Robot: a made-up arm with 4 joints. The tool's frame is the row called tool.
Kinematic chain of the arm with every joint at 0, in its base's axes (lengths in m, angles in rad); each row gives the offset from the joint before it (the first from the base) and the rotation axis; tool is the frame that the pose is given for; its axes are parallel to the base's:
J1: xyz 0 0 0.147 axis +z
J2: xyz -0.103 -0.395 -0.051 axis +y
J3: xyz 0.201 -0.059 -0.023 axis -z
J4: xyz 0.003 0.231 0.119 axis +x
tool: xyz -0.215 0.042 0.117
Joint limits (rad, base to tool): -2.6..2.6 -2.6..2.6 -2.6..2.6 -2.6..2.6
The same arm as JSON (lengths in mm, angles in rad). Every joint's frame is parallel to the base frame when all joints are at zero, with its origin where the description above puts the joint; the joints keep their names.
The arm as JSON. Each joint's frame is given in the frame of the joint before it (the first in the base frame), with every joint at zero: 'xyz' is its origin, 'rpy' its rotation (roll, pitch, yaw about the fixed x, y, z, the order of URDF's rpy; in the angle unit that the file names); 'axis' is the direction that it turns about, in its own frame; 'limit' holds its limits. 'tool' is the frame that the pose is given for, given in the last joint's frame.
{"units": {"length": "mm", "angle": "rad"}, "joints": [
  {"name": "J1", "type": "revolute", "origin": {"xyz": [0.0, 0.0, 147.0], "rpy": [0.0, 0.0, 0.0]}, "axis": [0.0, 0.0, 1.0], "limit": {"lower": -2.6, "upper": 2.6}},
  {"name": "J2", "type": "revolute", "origin": {"xyz": [-103.0, -395.0, -51.0], "rpy": [0.0, 0.0, 0.0]}, "axis": [0.0, 1.0, 0.0], "limit": {"lower": -2.6, "upper": 2.6}},
  {"name": "J3", "type": "revolute", "origin": {"xyz": [201.0, -59.0, -23.0], "rpy": [0.0, 0.0, 0.0]}, "axis": [0.0, 0.0, -1.0], "limit": {"lower": -2.6, "upper": 2.6}},
  {"name": "J4", "type": "revolute", "origin": {"xyz": [3.0, 231.0, 119.0], "rpy": [0.0, 0.0, 0.0]}, "axis": [1.0, 0.0, 0.0], "limit": {"lower": -2.6, "upper": 2.6}}
], "tool": {"origin": {"xyz": [-215.0, 42.0, 117.0], "rpy": [0.0, 0.0, 0.0]}}}

